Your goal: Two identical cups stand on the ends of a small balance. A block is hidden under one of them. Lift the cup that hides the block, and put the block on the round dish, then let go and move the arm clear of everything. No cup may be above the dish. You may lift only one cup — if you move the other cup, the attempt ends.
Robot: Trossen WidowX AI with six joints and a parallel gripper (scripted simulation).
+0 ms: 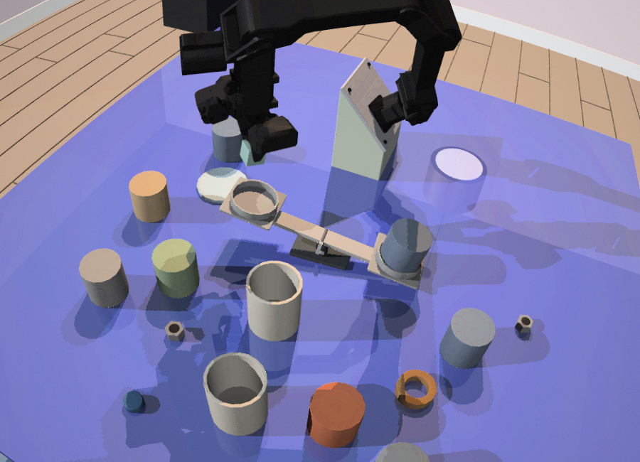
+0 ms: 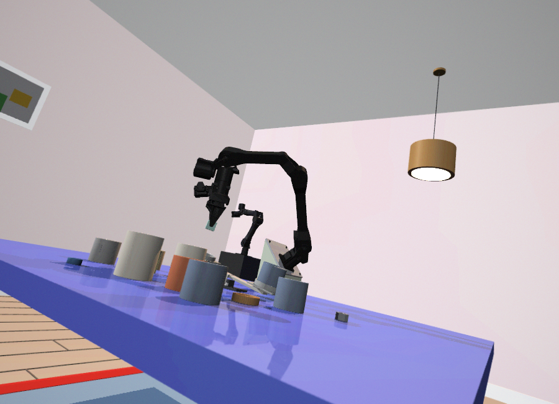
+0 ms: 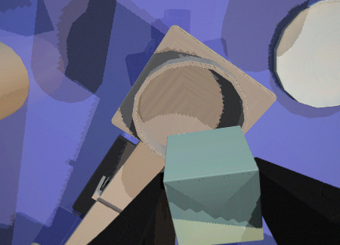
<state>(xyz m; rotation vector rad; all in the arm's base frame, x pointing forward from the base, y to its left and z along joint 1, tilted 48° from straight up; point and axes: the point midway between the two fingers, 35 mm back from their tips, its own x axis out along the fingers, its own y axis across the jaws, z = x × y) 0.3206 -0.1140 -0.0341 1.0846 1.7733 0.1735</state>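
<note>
My gripper tip is now 170 mm above the round dish, 120 mm to the left of it and 70 mm past it. From my gripper tip the other things lie so: pale green block (10 mm above).
</note>
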